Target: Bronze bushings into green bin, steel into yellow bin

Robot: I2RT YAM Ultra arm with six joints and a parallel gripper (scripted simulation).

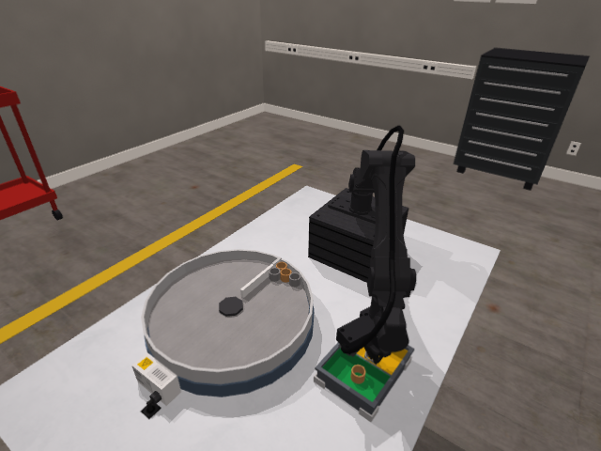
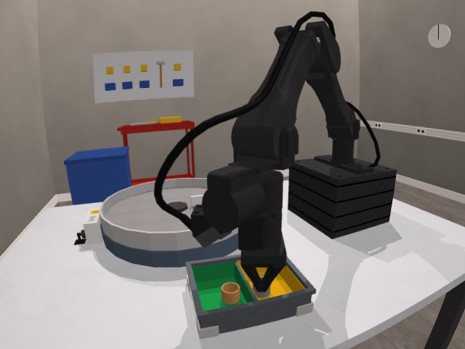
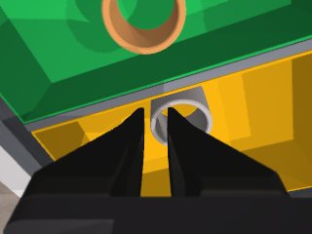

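Now: the yellow bin 2 cm behind my hand, 1 cm to the right of it and 2 cm below it. From my hand the other things lie so: dark grey tray 2 cm ahead, 1 cm to the right, 1 cm below; then turntable 9 cm ahead, 37 cm to the right, 2 cm above; then green bin 7 cm ahead, 2 cm to the right, 2 cm below.
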